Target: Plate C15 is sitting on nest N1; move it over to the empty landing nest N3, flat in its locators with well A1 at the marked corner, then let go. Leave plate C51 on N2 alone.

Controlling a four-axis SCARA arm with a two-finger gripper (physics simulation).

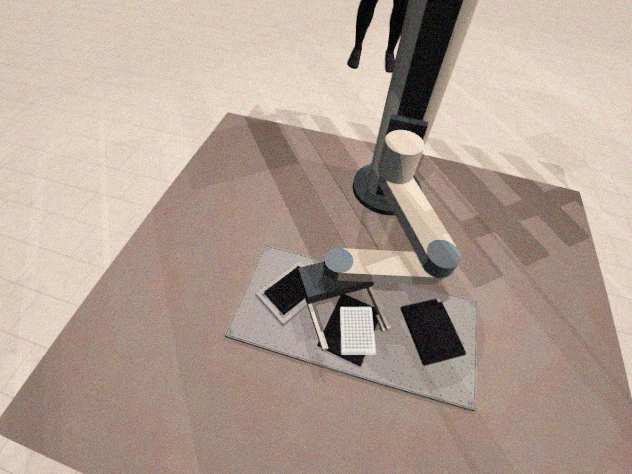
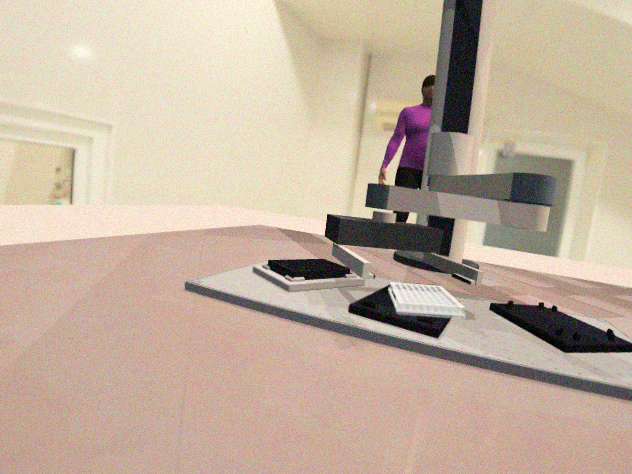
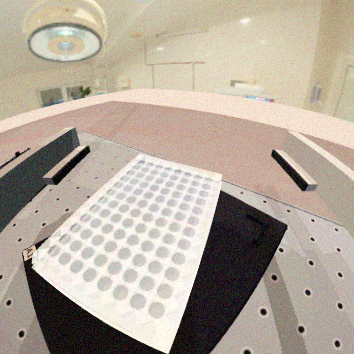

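Note:
The white well plate C15 [image 1: 357, 330] [image 2: 426, 299] [image 3: 135, 235] lies turned askew across the middle black nest [image 1: 334, 329] [image 2: 370, 306] [image 3: 240, 250], out of line with its edges and overhanging it. Its label does not show now. A small marked tag [image 3: 29, 253] shows at one nest corner. My gripper [image 1: 355, 338] [image 2: 419, 275] [image 3: 179, 137] is wide open, its fingers apart from the plate on either side and above it. The right black nest [image 1: 432, 331] [image 2: 561, 326] holds no plate; its pegs show. Nest numbers are not readable. A black plate [image 1: 285, 290] [image 2: 308, 268] sits on the left pale nest [image 1: 273, 310] [image 2: 326, 284].
The grey perforated board [image 1: 250, 326] [image 2: 229, 286] [image 3: 300, 260] carries the three nests. The arm's column [image 1: 428, 61] [image 2: 462, 66] stands behind the board. The left nest is close beside one finger. A person [image 2: 414, 137] stands in the background.

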